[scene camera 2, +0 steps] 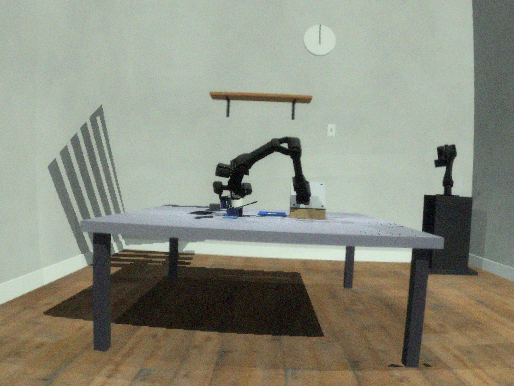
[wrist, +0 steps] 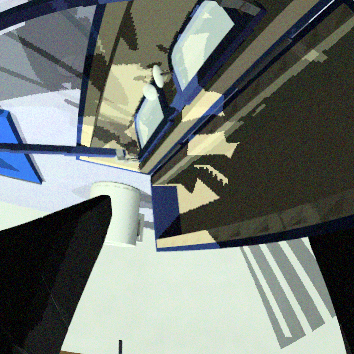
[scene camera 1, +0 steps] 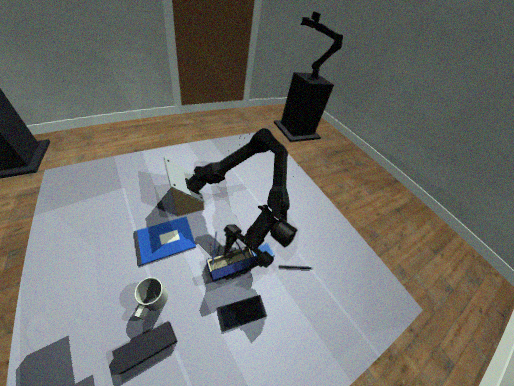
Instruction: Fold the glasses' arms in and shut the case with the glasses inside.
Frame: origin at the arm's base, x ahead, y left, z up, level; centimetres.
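Seen in the pictures: gripper, between the fingertips: (scene camera 2: 228, 198) (wrist: 213, 211) (scene camera 1: 234, 264); arm's base, origin of its link: (scene camera 2: 303, 199) (scene camera 1: 191, 186).
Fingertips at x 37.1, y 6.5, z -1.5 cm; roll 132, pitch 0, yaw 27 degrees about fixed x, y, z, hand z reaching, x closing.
Pixels of each thing's top centre, then the offset from my fingertips to it. "pt": a spot on its surface instead.
- case lid, centre of its top: (wrist: 239, 248) (scene camera 1: 236, 265) (scene camera 2: 226, 195) dz +1.6, dx +1.1, dy +0.4 cm
- white mug, a spot on its surface: (wrist: 119, 214) pt dz -3.5, dx +0.4, dy -22.9 cm
- black tablet, centre of its top: (scene camera 1: 242, 312) dz -7.4, dx +13.8, dy -1.4 cm
- long black box, centre of its top: (scene camera 1: 144, 346) (scene camera 2: 215, 204) dz -4.7, dx +13.3, dy -31.0 cm
- pen, centre of its top: (scene camera 1: 296, 266) dz -7.2, dx +6.6, dy +23.9 cm
The blue glasses case (scene camera 1: 231, 269) (scene camera 2: 232, 211) lies open on the table, its tan inside showing in the wrist view (wrist: 112, 88). The glasses (wrist: 199, 43) lie inside it. Their thin dark-blue arms (scene camera 1: 215, 244) (wrist: 60, 149) stick out unfolded over the case's rim. The case lid (wrist: 267, 158) stands open, close in front of the wrist camera. My gripper (scene camera 1: 248, 246) (scene camera 2: 232, 190) (wrist: 213, 211) is open and empty. It hangs right over the case with one finger on each side of the lid.
A white mug (scene camera 1: 151, 293) (wrist: 119, 214), a blue book (scene camera 1: 164, 240) (wrist: 14, 151), a black tablet (scene camera 1: 241, 312), a long black box (scene camera 1: 142, 346), a pen (scene camera 1: 294, 267) and a wooden wedge with a white panel (scene camera 1: 180, 201) lie around the case. A second arm on a black pedestal (scene camera 1: 306, 103) stands off the table.
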